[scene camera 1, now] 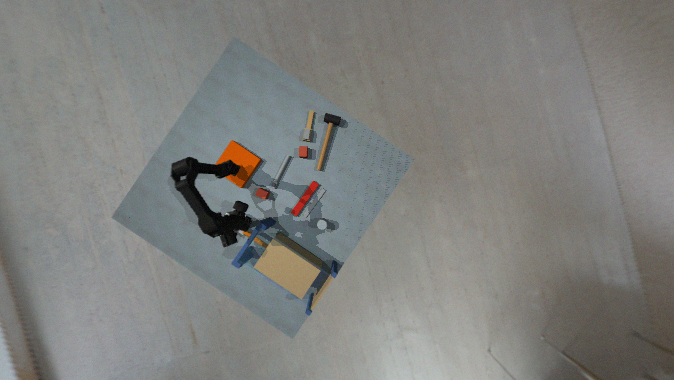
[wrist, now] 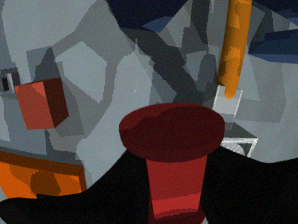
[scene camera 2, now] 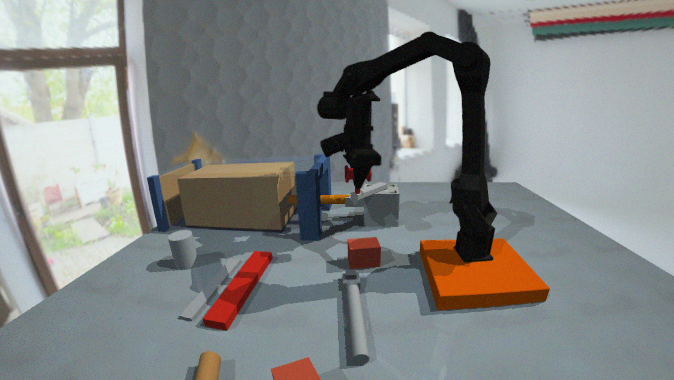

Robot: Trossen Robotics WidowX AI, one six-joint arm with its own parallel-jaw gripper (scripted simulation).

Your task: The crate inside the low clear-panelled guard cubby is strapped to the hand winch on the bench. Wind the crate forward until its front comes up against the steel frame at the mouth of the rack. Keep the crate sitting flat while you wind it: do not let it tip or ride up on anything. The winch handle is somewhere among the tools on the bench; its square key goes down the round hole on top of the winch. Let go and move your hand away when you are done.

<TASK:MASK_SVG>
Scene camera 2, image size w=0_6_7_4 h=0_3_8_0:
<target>gripper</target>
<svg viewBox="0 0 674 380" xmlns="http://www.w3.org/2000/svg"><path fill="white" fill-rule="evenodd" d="M346 121L343 133L322 140L320 145L325 157L345 150L346 154L343 156L350 164L350 167L353 168L354 185L356 185L356 189L361 189L372 166L381 165L381 156L372 149L373 145L370 144L371 131L373 131L371 121Z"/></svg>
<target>red bar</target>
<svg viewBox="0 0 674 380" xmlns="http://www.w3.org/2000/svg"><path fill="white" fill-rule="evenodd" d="M271 252L253 252L248 261L245 262L244 266L241 267L240 271L228 284L227 288L224 289L222 295L219 296L215 304L203 317L206 327L228 330L240 312L242 305L244 305L251 291L255 288L254 286L259 282L258 280L273 259Z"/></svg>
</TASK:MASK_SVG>
